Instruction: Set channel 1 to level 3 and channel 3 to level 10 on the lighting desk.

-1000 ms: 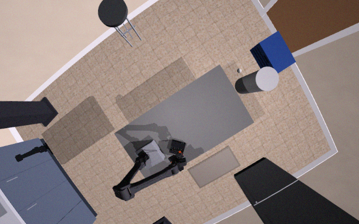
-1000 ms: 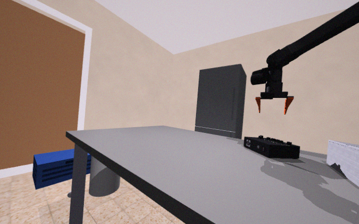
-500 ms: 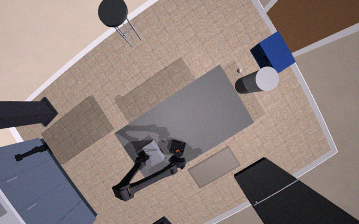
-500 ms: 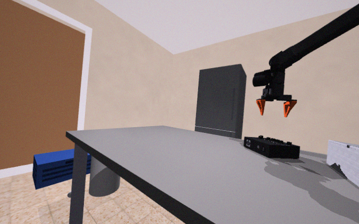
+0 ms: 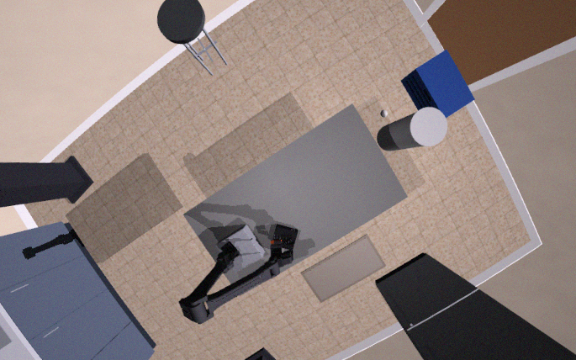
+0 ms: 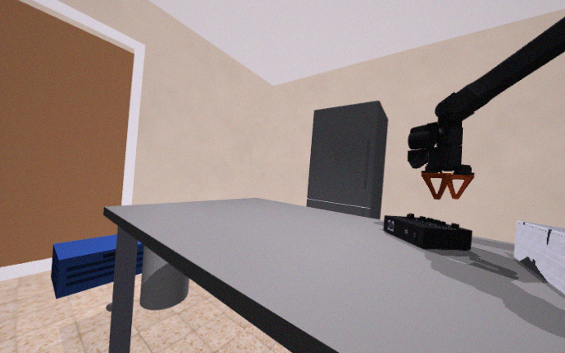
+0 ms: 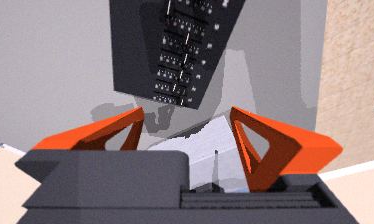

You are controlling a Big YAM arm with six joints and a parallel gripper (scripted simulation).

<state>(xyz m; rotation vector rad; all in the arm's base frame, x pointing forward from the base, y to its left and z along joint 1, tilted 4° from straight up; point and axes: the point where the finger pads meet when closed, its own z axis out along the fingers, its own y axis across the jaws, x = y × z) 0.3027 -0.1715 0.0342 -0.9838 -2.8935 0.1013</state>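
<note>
Right now my hand is 70 mm above the channel 1 fader cap, 20 mm to the right of it and 20 mm past it. Round my hand: channel 3 cap (70 mm below, 20 mm ahead, 10 mm to the right).
</note>
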